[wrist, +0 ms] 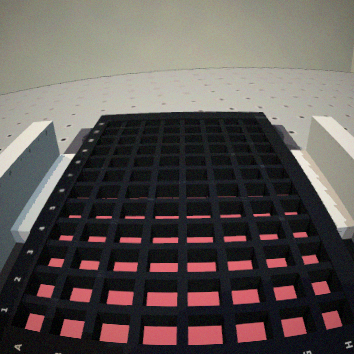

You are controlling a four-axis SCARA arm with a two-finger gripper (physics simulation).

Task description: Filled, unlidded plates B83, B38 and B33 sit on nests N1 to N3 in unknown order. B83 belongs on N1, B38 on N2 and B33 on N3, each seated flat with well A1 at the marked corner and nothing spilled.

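Frame: origin at the arm's base, x up, y back, z right, level; millimetres.
Seen in the pictures: gripper, fingertip midpoint: (181, 138).
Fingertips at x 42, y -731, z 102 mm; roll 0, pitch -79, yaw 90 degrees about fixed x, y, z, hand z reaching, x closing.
Note:
Offsets run from my fingertips to a thing's top centre. "pt": to the spot under its first point. Level surfaces: height alone.
A black plate @(dx -3, dy +23, dz -5 mm) (182, 220) with a grid of square wells fills the lower middle of the wrist view. Pink liquid shows in the nearer wells; the far wells look dark at this slant. Letter A is at the near left corner, H at the near right, and row number 1 is at the near left. No plate name is readable. My gripper (181, 138) is shut on this plate, with a pale pad against each long side. Dark grey parts of a nest @(pt dx -18, dy -48, dz -48 mm) (77, 141) show past the plate's far corners. Whether the plate touches the nest is hidden.
A pale table top @(dx -29 mm) (185, 92) with rows of small holes stretches behind the plate. A plain grey-green wall (175, 35) stands beyond it. The other plates and nests do not show in this view.

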